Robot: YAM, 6 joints.
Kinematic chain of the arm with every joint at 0, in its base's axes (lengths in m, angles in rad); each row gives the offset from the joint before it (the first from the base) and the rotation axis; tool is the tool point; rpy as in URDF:
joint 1: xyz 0 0 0.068 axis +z
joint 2: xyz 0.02 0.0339 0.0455 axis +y
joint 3: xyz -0.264 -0.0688 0 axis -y
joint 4: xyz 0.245 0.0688 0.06 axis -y
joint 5: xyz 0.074 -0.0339 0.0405 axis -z
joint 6: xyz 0.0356 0 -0.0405 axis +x
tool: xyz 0 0 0 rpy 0 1.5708 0
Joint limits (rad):
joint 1: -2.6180..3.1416
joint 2: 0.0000..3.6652
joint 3: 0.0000..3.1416
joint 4: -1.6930..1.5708
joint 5: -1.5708..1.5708
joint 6: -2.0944..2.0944
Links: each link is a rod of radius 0.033 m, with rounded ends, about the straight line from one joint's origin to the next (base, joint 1, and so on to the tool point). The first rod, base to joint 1, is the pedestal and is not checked.
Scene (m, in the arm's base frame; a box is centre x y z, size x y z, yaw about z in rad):
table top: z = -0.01
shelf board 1: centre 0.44 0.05 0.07 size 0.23 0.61 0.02 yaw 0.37
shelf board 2: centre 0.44 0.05 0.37 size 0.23 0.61 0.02 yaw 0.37
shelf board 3: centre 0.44 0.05 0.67 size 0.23 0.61 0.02 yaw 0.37
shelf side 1: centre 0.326 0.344 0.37 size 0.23 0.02 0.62 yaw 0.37
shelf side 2: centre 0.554 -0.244 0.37 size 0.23 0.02 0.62 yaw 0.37
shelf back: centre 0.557 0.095 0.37 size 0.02 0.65 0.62 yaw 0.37
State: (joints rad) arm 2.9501 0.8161 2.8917 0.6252 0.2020 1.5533
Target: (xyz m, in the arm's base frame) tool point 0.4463 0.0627 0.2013
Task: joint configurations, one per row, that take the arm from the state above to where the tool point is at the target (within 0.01 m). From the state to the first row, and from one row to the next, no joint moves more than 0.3 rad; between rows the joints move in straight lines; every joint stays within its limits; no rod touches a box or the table.
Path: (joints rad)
1: 2.6951 0.8498 2.6973 0.5305 0.2599 1.5503
2: 2.4400 0.8834 2.5029 0.4357 0.3178 1.5473
3: 2.1850 0.9171 2.3085 0.3410 0.3757 1.5443
4: 1.9299 0.9507 2.1141 0.2463 0.4337 1.5413
5: 1.6749 0.9844 1.9198 0.1515 0.4916 1.5383
6: 1.4198 1.0181 1.7254 0.0568 0.5495 1.5353
7: 1.1292 1.0433 1.5024 -0.0201 0.5442 1.5389
8: 0.8385 1.0685 1.2794 -0.0969 0.5389 1.5425
9: 0.5479 1.0938 1.0564 -0.1738 0.5337 1.5461
10: 0.2572 1.1190 0.8334 -0.2506 0.5284 1.5497
11: -0.0335 1.1442 0.6104 -0.3275 0.5231 1.5533
12: 0.0348 1.4249 0.8499 -0.1675 0.4872 1.5533
13: 0.1032 1.7056 1.0895 -0.0074 0.4513 1.5533
14: 0.1715 1.9863 1.3290 0.1526 0.4154 1.5533

